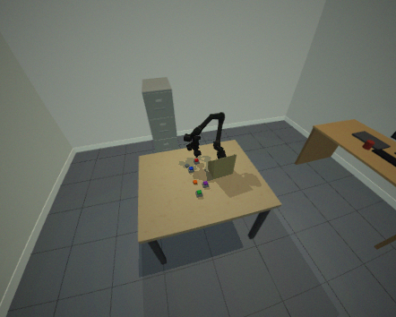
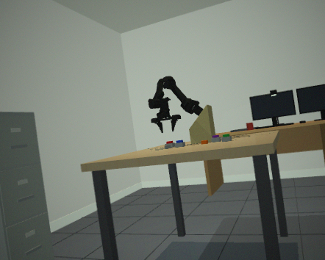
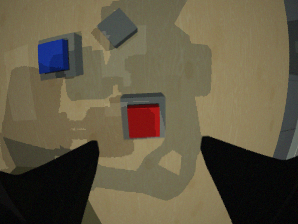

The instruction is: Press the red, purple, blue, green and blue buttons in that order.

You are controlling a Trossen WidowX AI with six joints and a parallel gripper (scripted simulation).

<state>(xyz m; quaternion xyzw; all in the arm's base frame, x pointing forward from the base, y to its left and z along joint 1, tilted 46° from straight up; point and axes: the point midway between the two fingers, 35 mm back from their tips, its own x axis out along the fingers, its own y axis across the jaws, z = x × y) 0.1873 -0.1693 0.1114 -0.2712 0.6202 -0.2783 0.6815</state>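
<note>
Right now the purple button is 30 cm to the left of my gripper tip and 6 cm below it. Also, from my gripper tip: grey block: 10 cm ahead, 9 cm below, 2 cm to the left; then green button: 38 cm to the left, 8 cm ahead, 6 cm below; then blue button: 10 cm to the left, 7 cm ahead, 6 cm below.
</note>
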